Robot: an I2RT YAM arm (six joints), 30 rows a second.
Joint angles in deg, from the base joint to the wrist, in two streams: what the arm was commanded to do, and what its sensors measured. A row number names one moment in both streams.
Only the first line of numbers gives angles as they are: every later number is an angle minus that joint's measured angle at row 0.
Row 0, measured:
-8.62 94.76 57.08 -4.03 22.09 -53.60
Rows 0 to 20, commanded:
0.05 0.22 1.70 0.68 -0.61 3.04
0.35 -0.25 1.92 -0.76 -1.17 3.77
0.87 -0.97 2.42 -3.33 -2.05 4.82
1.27 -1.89 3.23 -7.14 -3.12 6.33
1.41 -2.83 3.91 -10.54 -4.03 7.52
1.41 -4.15 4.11 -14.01 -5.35 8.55
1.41 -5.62 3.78 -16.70 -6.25 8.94
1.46 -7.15 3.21 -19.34 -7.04 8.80
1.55 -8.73 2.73 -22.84 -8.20 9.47
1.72 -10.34 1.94 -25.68 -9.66 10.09
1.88 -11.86 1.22 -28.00 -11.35 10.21
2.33 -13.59 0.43 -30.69 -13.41 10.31
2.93 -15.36 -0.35 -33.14 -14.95 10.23
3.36 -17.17 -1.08 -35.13 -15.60 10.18
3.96 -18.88 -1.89 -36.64 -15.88 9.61
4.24 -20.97 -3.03 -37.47 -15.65 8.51
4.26 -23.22 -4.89 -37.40 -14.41 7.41
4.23 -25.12 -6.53 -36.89 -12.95 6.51
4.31 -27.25 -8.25 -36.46 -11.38 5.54
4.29 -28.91 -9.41 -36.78 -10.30 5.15
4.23 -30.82 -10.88 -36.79 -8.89 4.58
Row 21, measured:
4.37 -27.08 -8.39 -32.50 -12.09 6.55
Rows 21 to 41, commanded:
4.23 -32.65 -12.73 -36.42 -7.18 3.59
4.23 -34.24 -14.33 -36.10 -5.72 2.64
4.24 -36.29 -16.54 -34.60 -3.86 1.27
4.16 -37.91 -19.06 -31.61 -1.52 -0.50
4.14 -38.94 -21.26 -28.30 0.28 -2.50
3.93 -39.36 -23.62 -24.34 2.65 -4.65
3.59 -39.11 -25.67 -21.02 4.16 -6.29
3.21 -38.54 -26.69 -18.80 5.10 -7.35
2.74 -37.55 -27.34 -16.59 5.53 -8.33
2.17 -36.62 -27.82 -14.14 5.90 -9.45
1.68 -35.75 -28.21 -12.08 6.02 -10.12
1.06 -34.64 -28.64 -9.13 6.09 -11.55
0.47 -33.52 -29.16 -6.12 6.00 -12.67
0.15 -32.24 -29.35 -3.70 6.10 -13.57
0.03 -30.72 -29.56 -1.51 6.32 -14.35
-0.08 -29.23 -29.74 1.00 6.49 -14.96
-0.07 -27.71 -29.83 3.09 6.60 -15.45
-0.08 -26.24 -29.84 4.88 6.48 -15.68
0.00 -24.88 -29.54 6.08 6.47 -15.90
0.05 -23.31 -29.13 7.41 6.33 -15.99
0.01 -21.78 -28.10 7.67 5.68 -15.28
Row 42, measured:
1.05 -28.50 -28.70 -5.60 7.10 -11.96
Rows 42 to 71, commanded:
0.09 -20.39 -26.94 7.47 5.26 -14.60
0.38 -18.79 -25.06 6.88 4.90 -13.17
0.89 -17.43 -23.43 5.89 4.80 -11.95
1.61 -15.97 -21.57 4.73 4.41 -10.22
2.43 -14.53 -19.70 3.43 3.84 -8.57
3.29 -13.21 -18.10 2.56 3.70 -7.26
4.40 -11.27 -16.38 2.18 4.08 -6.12
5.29 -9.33 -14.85 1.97 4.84 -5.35
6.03 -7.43 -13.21 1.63 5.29 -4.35
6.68 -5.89 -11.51 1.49 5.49 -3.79
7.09 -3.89 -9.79 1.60 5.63 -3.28
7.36 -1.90 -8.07 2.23 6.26 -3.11
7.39 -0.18 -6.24 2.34 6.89 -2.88
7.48 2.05 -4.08 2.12 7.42 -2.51
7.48 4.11 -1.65 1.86 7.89 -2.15
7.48 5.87 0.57 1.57 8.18 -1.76
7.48 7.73 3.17 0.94 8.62 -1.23
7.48 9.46 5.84 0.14 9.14 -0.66
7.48 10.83 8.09 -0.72 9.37 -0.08
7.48 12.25 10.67 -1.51 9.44 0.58
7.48 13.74 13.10 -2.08 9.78 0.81
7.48 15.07 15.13 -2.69 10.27 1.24
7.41 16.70 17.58 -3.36 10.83 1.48
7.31 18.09 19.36 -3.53 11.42 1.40
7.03 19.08 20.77 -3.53 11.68 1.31
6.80 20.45 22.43 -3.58 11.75 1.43
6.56 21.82 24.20 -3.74 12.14 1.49
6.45 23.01 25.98 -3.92 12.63 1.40
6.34 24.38 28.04 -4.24 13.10 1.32
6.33 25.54 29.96 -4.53 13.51 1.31
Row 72, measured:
9.24 22.45 25.46 -5.51 7.21 3.08
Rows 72 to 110, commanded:
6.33 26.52 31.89 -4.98 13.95 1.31
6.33 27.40 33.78 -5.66 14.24 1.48
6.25 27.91 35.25 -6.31 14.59 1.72
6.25 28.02 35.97 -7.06 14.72 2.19
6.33 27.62 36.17 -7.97 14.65 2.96
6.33 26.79 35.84 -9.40 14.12 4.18
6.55 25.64 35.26 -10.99 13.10 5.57
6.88 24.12 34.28 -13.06 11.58 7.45
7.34 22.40 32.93 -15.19 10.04 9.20
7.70 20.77 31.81 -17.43 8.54 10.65
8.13 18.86 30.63 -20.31 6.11 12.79
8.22 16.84 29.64 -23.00 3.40 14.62
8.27 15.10 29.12 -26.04 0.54 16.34
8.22 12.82 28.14 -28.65 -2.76 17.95
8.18 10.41 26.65 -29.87 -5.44 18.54
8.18 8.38 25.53 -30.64 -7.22 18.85
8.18 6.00 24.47 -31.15 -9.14 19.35
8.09 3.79 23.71 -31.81 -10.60 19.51
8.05 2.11 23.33 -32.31 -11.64 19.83
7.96 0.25 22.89 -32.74 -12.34 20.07
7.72 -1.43 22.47 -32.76 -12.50 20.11
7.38 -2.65 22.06 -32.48 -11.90 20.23
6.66 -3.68 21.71 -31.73 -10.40 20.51
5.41 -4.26 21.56 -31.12 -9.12 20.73
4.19 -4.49 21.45 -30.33 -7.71 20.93
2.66 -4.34 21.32 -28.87 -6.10 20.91
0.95 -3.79 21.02 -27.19 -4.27 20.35
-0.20 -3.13 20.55 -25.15 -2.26 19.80
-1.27 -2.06 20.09 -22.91 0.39 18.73
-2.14 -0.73 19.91 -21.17 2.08 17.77
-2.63 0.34 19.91 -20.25 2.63 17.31
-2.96 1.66 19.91 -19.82 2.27 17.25
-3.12 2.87 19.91 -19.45 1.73 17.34
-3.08 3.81 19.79 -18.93 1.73 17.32
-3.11 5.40 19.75 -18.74 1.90 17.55
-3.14 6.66 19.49 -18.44 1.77 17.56
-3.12 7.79 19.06 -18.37 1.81 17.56
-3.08 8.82 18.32 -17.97 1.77 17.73
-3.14 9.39 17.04 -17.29 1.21 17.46
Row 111, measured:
-3.50 6.16 19.82 -17.27 1.57 17.63
